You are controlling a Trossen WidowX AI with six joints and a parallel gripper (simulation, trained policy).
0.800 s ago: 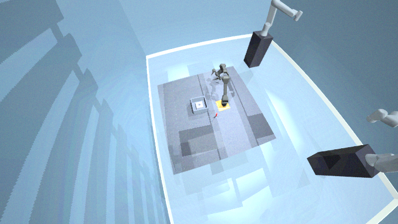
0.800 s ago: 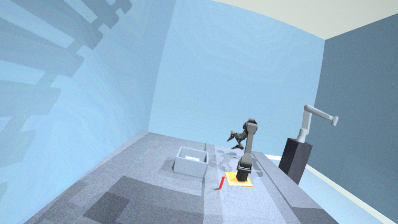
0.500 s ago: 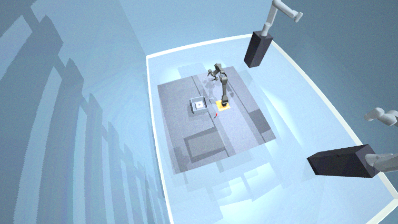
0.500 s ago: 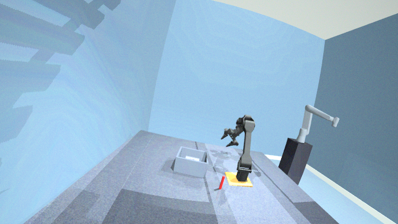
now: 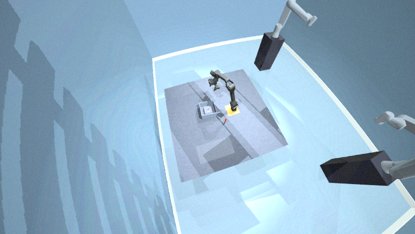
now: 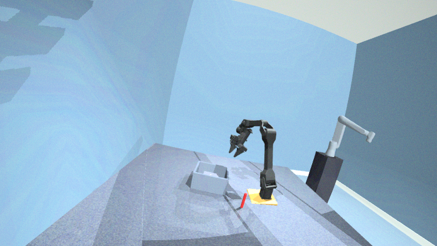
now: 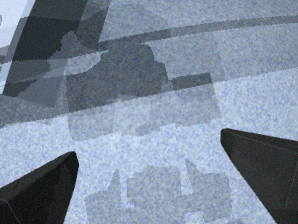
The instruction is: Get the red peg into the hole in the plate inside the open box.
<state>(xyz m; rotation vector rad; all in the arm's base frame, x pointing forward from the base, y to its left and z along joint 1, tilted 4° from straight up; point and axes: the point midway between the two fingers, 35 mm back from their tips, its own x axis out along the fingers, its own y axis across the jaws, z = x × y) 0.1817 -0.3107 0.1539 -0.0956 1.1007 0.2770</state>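
The red peg lies 40 mm behind my gripper tip, 420 mm to the left of it and 100 mm below it. From my gripper tip the other things lie so: grey box: 130 mm ahead, 230 mm to the left, 110 mm below; then plate: 130 mm ahead, 230 mm to the left, 90 mm below.
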